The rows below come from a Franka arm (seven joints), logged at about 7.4 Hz.
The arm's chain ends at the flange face. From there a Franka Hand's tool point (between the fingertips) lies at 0.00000 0.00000 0.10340 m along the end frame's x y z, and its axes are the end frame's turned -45 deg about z.
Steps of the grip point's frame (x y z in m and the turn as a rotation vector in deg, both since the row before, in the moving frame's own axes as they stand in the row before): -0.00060 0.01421 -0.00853 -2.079 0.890 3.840; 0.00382 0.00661 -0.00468 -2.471 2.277 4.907; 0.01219 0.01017 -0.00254 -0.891 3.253 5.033; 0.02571 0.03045 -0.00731 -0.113 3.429 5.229; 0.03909 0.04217 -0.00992 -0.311 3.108 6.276
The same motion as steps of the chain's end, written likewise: 0.00589 0.00883 -0.00845 -0.841 2.099 3.840; 0.00134 0.00147 -0.00450 -0.137 3.357 4.907; 0.01040 0.00135 -0.00236 1.670 2.930 5.033; 0.03501 0.00737 -0.00712 2.345 2.505 5.229; 0.05291 0.00550 -0.00977 1.978 2.418 6.276
